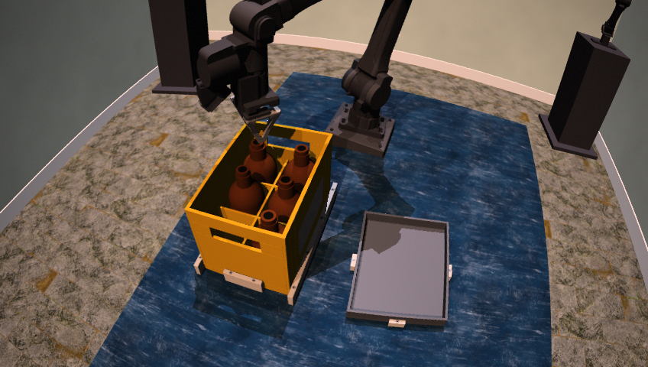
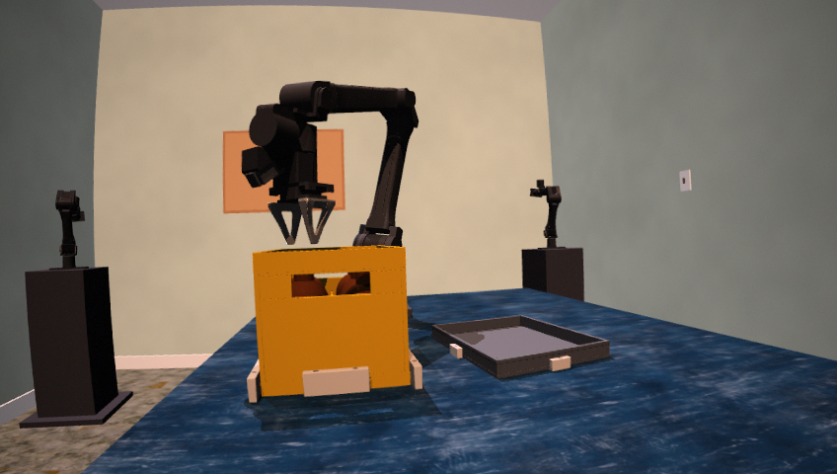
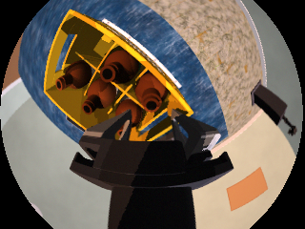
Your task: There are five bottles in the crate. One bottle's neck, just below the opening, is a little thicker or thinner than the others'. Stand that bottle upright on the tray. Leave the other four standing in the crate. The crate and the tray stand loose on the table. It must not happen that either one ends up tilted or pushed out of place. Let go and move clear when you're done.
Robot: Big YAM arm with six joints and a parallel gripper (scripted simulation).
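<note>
My gripper is now 110 mm above the orange crate, 90 mm short of it and 40 mm to the right of it. From my hand the other things lie so: dark grey tray (320 mm to the left, 180 mm below, 130 mm ahead).
</note>
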